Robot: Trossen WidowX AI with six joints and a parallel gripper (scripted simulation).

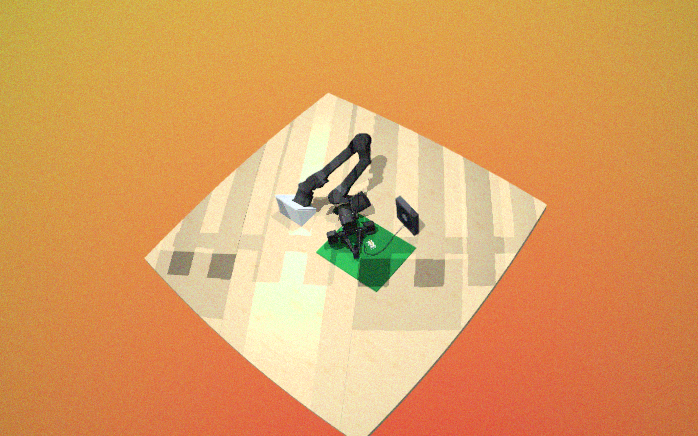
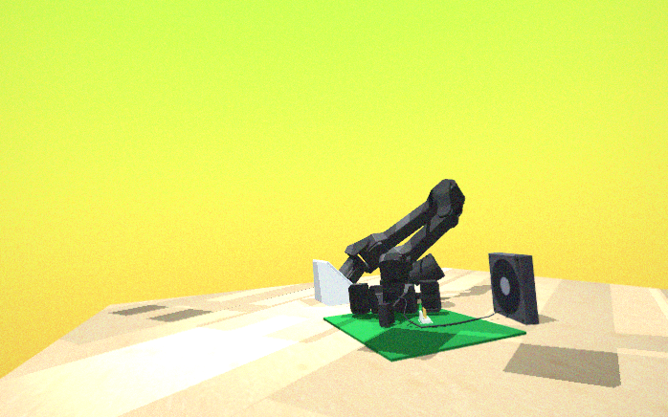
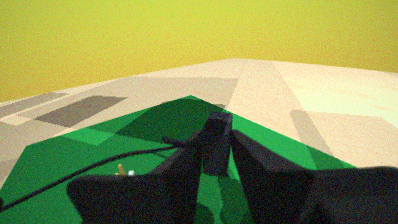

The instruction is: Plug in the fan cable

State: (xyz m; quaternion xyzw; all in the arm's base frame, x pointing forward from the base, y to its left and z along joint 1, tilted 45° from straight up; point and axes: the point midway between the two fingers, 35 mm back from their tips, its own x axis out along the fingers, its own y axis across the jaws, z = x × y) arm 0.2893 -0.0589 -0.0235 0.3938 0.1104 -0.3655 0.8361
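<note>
Now: the dark fan plug 1 cm below my gripper tip. The rest, counted from my gripper tip: green board (5 cm below, 4 cm to the left, 2 cm ahead); then black fan (21 cm to the left, 10 cm ahead, 2 cm above); then white four-pin header (7 cm to the left, 3 cm below, 2 cm ahead).
</note>
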